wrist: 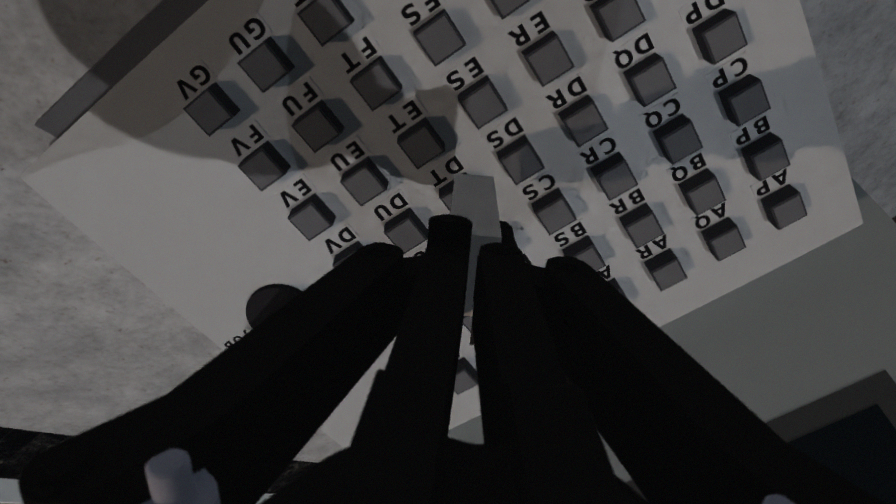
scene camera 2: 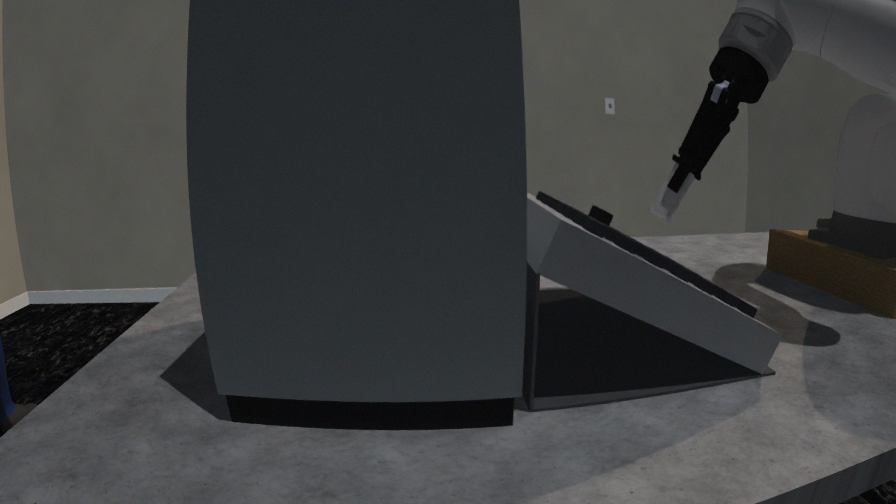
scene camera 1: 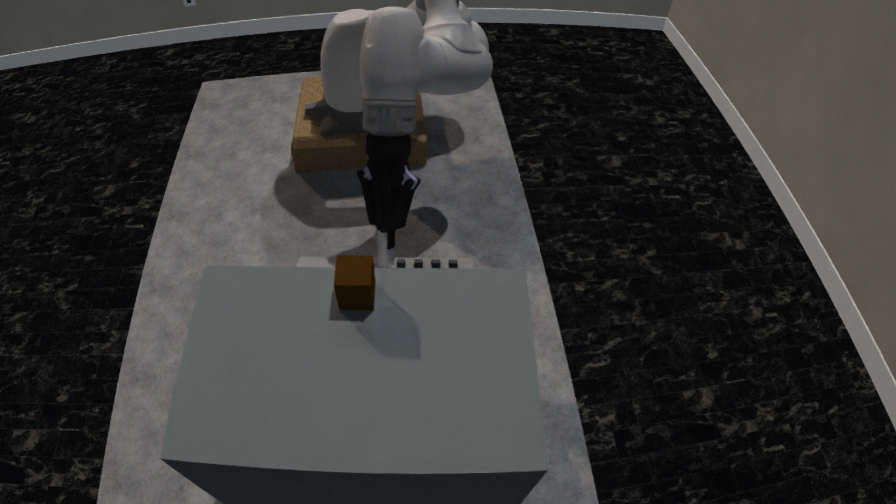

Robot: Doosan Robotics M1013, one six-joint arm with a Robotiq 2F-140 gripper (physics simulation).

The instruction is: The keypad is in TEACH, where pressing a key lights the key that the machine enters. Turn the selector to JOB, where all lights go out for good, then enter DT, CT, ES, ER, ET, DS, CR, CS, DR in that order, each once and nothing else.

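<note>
The sloped white keypad panel (wrist: pixel 156 206) (scene camera 2: pixel 626 275) carries rows of dark square keys with two-letter labels; none is lit. My gripper (wrist: pixel 473 228) (scene camera 1: pixel 389 241) (scene camera 2: pixel 679 181) is shut, and a pale probe tip (wrist: pixel 474 197) (scene camera 2: pixel 667 203) sticks out past the fingers. The tip sits over the DT key, which it hides, just under the DT label (wrist: pixel 448 169). In the side view it hangs a short way above the panel. Keys ET (wrist: pixel 421 142), DS (wrist: pixel 520 159), ES (wrist: pixel 481 101), CS (wrist: pixel 553 210) and CR (wrist: pixel 612 175) lie around it. CT is hidden by my fingers. The black selector knob (wrist: pixel 266 300) (scene camera 2: pixel 600 214) is partly hidden.
A tall grey cabinet (scene camera 1: pixel 350 388) (scene camera 2: pixel 357 200) stands behind the panel with a brown box (scene camera 1: pixel 354 282) on top. The arm's wooden pedestal (scene camera 1: pixel 313 150) (scene camera 2: pixel 827 269) stands at the far end of the concrete table (scene camera 1: pixel 219 188).
</note>
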